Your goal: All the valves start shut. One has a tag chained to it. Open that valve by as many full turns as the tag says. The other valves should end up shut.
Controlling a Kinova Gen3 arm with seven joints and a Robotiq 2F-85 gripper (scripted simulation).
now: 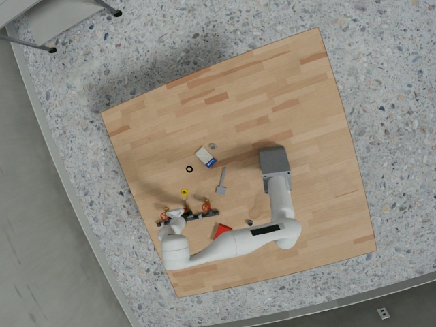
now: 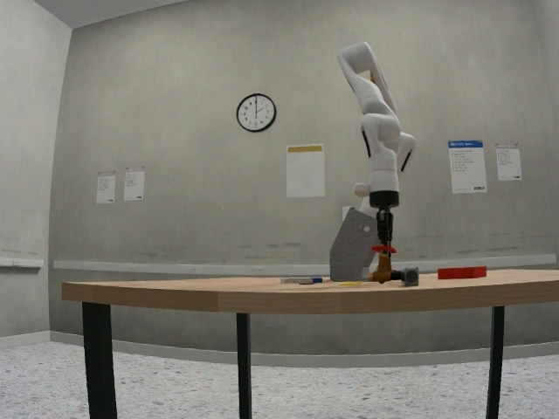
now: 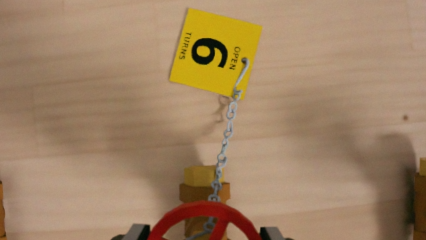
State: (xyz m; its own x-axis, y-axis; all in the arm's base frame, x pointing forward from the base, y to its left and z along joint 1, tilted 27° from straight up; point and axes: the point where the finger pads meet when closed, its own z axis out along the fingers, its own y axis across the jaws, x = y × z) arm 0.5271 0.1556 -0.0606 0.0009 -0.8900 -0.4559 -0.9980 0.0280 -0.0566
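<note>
Right now the yellow tag is 1 cm behind my hand, 9 cm to the right of it and 8 cm below it. The rest, counted from my hand: red block: 16 cm behind, 20 cm to the left, 7 cm below; grey scraper: 23 cm behind, 10 cm to the right, 8 cm below; blue box: 17 cm behind, 27 cm to the right, 7 cm below.
</note>
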